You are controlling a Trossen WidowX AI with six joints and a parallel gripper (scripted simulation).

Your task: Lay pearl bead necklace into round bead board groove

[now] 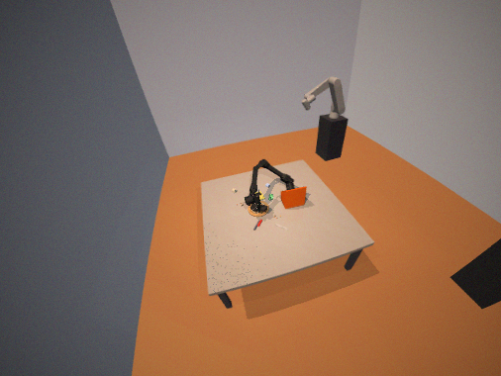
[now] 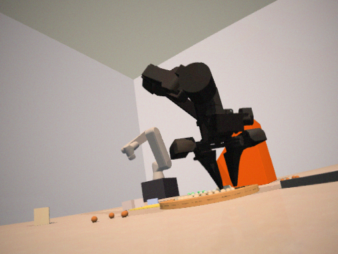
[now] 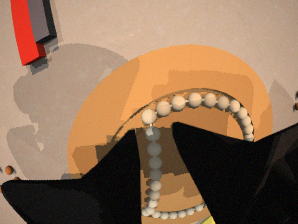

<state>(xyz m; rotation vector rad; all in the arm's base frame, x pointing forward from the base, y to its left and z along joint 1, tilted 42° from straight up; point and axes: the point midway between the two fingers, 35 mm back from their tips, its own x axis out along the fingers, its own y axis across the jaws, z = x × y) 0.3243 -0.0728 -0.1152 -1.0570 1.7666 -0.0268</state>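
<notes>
My gripper tip is now 50 mm to the left of the round wooden bead board, 20 mm past it and 10 mm above it. The rest, counted from my gripper tip: tan cube 380 mm to the right, 150 mm ahead; yellow flat piece 220 mm to the right, 80 mm behind, 20 mm below; red-handled tool 130 mm to the left, 40 mm ahead, 10 mm below.
</notes>
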